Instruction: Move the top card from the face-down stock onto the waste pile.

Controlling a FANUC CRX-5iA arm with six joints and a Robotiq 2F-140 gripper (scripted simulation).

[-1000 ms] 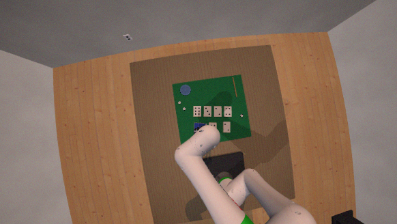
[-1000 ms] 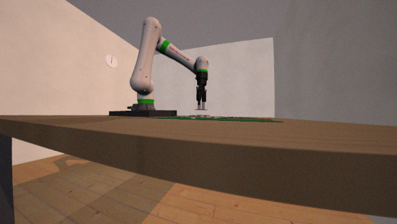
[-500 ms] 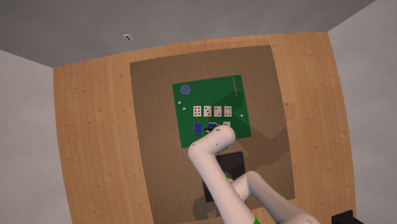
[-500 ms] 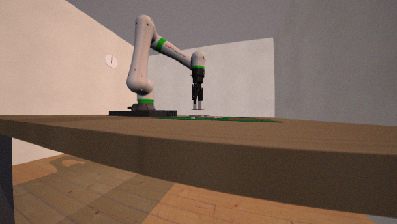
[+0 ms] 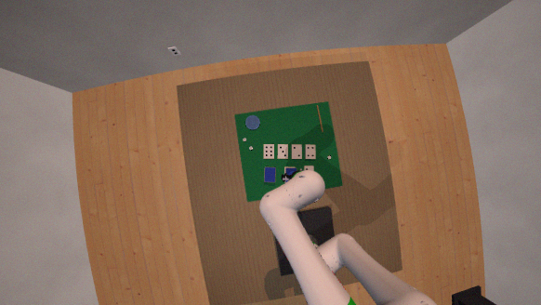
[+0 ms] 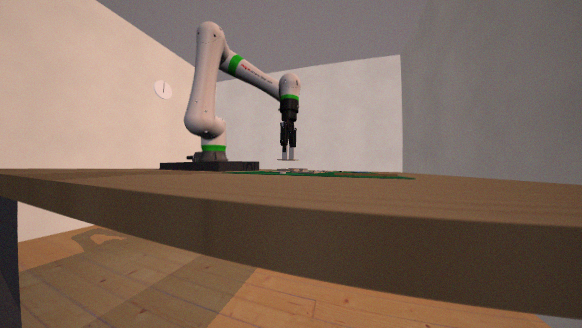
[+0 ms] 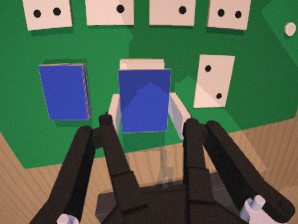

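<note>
My hand is 120 mm to the left of the two-pip card, 80 mm above it and 10 mm past it. Also, from my hand: green mat 150 mm ahead, 100 mm below, 20 mm to the right; thin wooden stick 320 mm ahead, 240 mm to the right, 80 mm below.
</note>
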